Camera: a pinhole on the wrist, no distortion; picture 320 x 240 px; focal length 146.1 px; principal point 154.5 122.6 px. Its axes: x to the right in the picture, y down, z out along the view. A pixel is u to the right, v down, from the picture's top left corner.
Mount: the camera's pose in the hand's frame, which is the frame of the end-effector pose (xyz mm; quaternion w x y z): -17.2 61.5 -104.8 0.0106 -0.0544 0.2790 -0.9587
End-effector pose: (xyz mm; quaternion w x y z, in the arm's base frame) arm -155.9 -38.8 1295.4 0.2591 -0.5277 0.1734 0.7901
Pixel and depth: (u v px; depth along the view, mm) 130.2 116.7 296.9
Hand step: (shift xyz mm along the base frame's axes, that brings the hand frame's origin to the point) -78.4 162.4 -4.1
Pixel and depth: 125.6 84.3 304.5
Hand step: -145.1 144.7 0.6
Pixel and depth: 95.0 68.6 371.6
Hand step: -243.9 195.8 -60.5
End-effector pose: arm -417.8 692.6 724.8 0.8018 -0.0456 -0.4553 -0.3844
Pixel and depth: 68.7 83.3 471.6
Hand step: -185.5 -87.2 411.7
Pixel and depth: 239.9 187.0 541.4
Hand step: -547.7 -47.1 -186.5
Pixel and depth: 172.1 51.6 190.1
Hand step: -54.9 81.2 58.2
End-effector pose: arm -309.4 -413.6 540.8 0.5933 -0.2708 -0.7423 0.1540
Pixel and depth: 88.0 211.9 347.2
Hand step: -145.9 -129.5 288.4
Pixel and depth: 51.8 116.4 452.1
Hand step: -328.6 108.5 296.2
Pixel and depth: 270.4 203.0 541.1
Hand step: -275.1 -608.2 -91.0
